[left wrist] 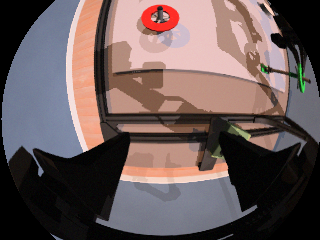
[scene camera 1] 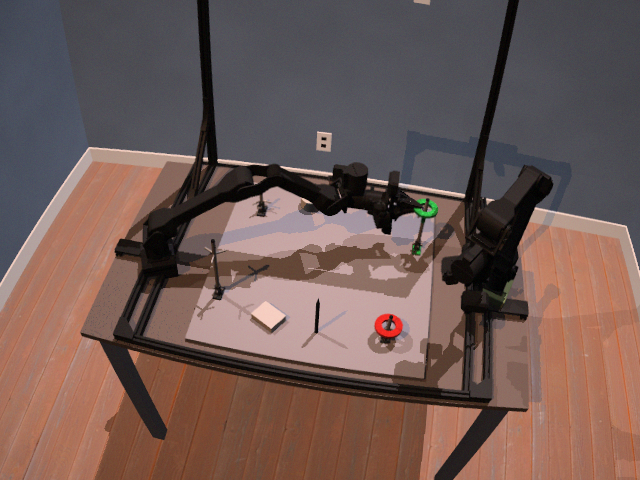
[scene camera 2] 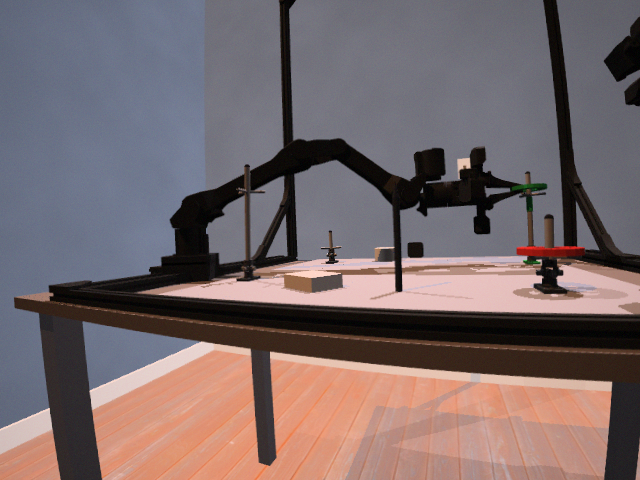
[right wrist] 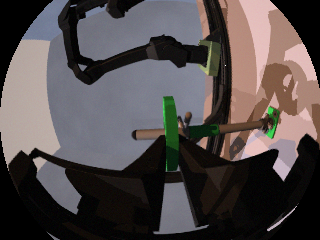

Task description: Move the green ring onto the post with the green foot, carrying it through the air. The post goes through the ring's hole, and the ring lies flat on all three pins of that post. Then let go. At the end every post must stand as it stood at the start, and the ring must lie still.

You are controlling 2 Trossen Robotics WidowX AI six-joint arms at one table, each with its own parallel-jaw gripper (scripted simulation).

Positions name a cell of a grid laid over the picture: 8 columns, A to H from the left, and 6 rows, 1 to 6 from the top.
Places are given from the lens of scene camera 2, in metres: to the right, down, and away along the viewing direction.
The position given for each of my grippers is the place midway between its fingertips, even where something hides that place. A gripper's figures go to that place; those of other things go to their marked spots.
my right gripper (scene camera 2: G3): 0.43, -0.11, 0.62
white block (scene camera 2: D4): -0.01, 0.06, 0.40
black spike (scene camera 2: E3): 0.10, -0.05, 0.38
